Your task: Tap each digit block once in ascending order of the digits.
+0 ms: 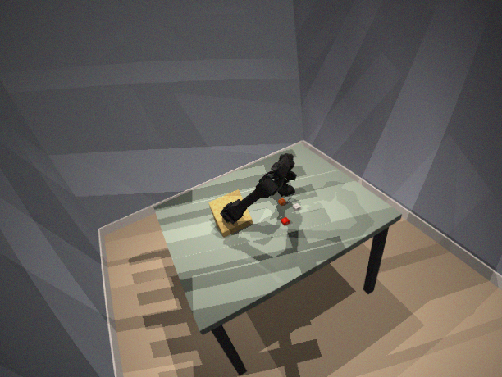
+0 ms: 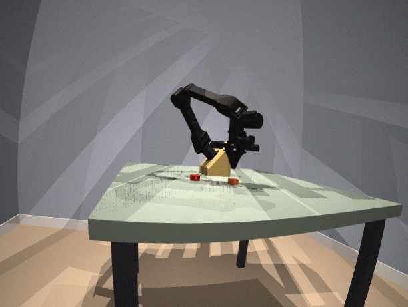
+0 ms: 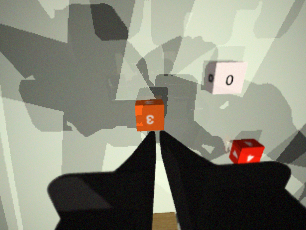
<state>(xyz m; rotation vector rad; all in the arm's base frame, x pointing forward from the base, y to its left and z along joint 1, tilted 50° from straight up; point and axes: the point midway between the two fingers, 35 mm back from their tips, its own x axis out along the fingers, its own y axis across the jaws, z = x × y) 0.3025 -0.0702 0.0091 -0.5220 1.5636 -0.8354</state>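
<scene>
My gripper tip is 10 mm to the right of the orange block and 50 mm above it. Also, from my gripper tip: red block: 80 mm behind, 120 mm to the right, 50 mm below; then white block: 30 mm ahead, 80 mm to the right, 50 mm below.
</scene>
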